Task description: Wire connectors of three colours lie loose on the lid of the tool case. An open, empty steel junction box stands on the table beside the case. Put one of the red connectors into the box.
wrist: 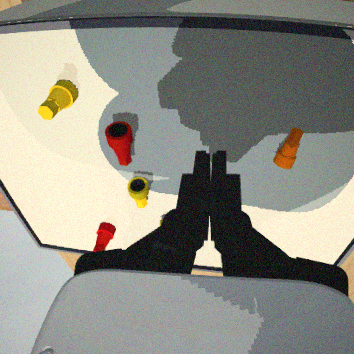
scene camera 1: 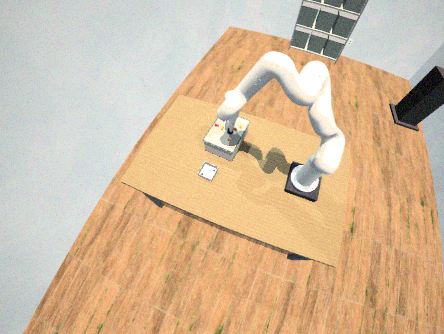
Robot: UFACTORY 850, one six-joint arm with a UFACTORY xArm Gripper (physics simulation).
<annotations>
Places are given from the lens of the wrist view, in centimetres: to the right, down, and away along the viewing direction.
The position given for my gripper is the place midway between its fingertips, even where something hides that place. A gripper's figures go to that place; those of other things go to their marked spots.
my gripper (wrist: 211, 169): 2, 0, 15
yellow connector (wrist: 63, 93): -6, -4, 14
tool case (wrist: 239, 83): 3, -5, 13
</annotations>
